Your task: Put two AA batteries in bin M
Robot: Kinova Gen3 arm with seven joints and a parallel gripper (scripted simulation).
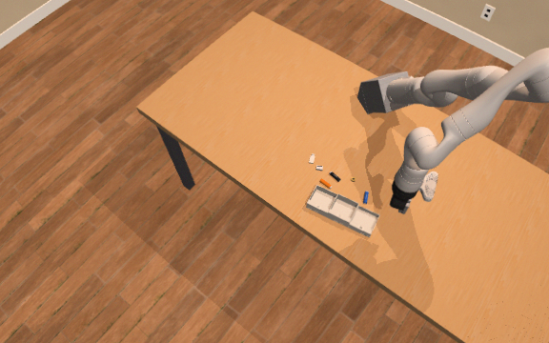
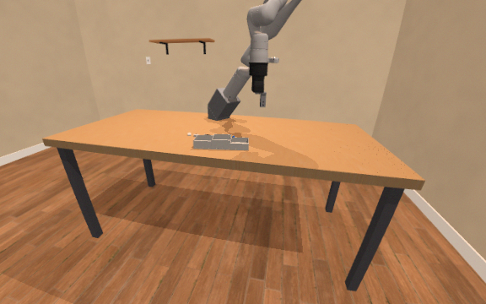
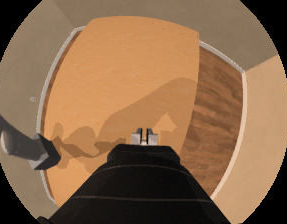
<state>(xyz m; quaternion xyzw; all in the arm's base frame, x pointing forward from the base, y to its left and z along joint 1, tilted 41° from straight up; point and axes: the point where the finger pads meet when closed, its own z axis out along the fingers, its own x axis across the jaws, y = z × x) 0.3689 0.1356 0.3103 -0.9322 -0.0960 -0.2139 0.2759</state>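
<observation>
Right now the grey three-compartment bin tray is 50 mm ahead of my hand, 170 mm to the right of it and 180 mm below it. Round my hand: black battery 40 mm behind, 290 mm to the right, 200 mm below; then tiny yellowish thing 80 mm behind, 230 mm to the right, 200 mm below; then blue battery 50 mm behind, 150 mm to the right, 200 mm below.
</observation>
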